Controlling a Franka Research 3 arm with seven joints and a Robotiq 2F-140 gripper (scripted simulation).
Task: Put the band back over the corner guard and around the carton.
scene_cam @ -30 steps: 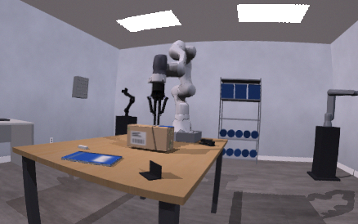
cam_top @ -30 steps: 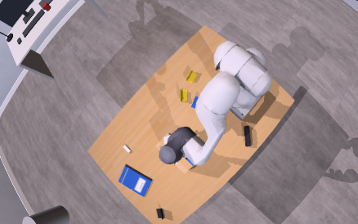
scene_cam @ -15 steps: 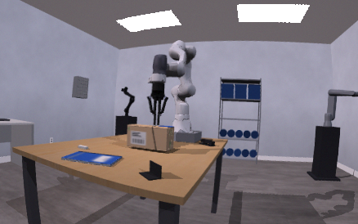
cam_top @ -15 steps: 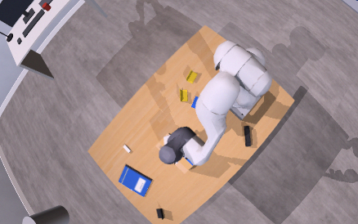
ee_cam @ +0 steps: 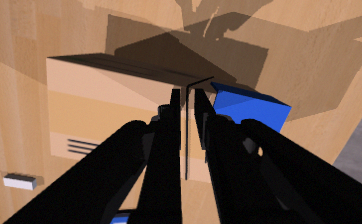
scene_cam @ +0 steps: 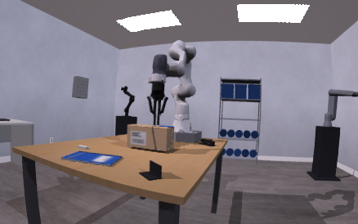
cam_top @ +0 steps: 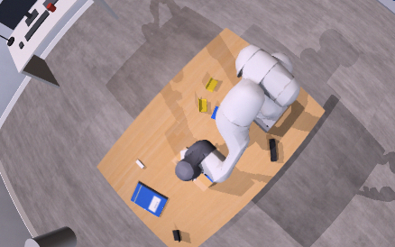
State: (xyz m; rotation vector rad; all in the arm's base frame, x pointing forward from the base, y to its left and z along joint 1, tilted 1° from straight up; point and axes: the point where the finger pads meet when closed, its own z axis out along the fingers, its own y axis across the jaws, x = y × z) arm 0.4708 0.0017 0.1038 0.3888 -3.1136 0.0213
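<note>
My hand is 70 mm to the right of the blue corner guard, 50 mm above it and 10 mm past it. From my hand the other things lie so: white block 310 mm ahead, 300 mm to the right, 170 mm below; then black bracket 470 mm ahead, 230 mm to the left, 160 mm below; then brown carton 100 mm below, 40 mm ahead, 10 mm to the right.
</note>
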